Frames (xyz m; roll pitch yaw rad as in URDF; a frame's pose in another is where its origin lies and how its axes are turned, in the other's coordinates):
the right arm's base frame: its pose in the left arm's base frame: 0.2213 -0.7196 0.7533 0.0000 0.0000 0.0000
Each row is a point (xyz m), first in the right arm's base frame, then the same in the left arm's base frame.
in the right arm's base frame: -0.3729 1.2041 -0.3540
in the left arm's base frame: -0.1516 0.4845 0.3993
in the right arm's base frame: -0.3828 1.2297 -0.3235
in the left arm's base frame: -0.1615 0.5101 0.4298
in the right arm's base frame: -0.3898 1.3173 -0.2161
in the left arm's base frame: -0.1685 0.5977 0.5372
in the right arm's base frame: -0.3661 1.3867 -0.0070
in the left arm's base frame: -0.1448 0.6671 0.7463
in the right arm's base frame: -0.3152 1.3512 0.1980
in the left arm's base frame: -0.0939 0.6316 0.9513
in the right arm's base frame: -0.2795 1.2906 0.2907
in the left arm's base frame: -0.0582 0.5710 1.0440
